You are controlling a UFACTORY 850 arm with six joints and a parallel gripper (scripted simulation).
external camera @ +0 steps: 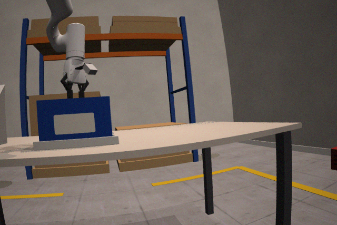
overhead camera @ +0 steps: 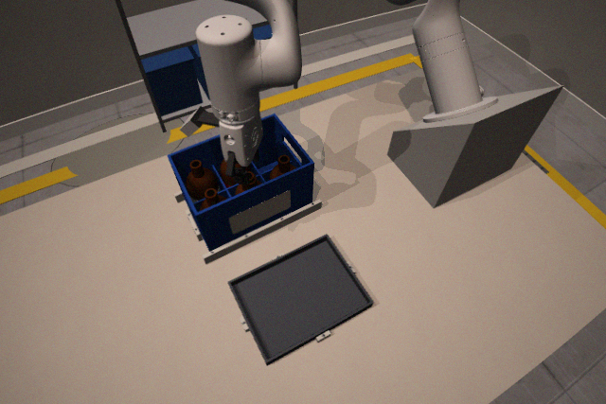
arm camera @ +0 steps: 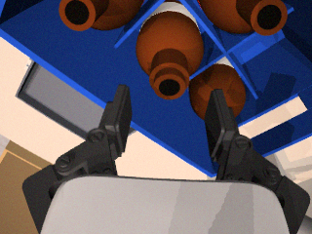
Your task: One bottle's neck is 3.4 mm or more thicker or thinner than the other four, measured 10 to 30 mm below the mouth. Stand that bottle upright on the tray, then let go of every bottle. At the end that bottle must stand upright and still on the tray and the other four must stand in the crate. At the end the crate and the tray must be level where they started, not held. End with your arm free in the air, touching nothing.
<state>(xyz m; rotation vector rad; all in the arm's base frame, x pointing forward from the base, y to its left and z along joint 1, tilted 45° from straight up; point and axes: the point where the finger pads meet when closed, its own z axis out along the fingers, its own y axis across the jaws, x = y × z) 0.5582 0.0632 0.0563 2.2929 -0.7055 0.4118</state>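
Now: hand 11 cm above the brown bottle. From my hand the other things lie so: dark grey tray 3 cm behind, 23 cm to the left, 18 cm below; then crate 1 cm ahead, 4 cm to the right, 11 cm below.
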